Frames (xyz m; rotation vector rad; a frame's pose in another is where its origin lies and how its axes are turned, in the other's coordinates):
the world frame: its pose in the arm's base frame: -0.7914 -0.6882 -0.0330 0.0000 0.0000 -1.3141
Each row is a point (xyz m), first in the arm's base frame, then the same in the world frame.
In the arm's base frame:
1: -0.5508 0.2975 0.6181
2: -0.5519 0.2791 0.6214
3: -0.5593 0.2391 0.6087
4: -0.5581 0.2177 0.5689
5: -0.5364 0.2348 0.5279
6: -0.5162 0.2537 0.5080
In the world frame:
1: -0.8923 0.4830 0.6511
2: -0.8748 0.4772 0.6544
3: -0.8380 0.4599 0.6417
4: -0.8170 0.4557 0.6019
5: -0.8280 0.4810 0.5609
6: -0.8412 0.5053 0.5410

